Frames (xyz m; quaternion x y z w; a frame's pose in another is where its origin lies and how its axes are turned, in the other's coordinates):
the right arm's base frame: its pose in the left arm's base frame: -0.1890 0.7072 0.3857 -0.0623 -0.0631 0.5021 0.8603
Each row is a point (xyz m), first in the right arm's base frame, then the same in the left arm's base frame.
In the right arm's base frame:
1: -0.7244 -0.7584 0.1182
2: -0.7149 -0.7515 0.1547
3: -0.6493 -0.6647 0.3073
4: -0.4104 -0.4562 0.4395
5: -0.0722 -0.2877 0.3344
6: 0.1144 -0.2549 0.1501
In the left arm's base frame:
1: 0.0865 -0.2892 0.5981
2: 0.0790 -0.2760 0.6332
3: 0.0106 -0.1698 0.7717
4: -0.0739 0.1461 0.8772
5: -0.0352 0.5185 0.7606
6: 0.0593 0.6891 0.5822

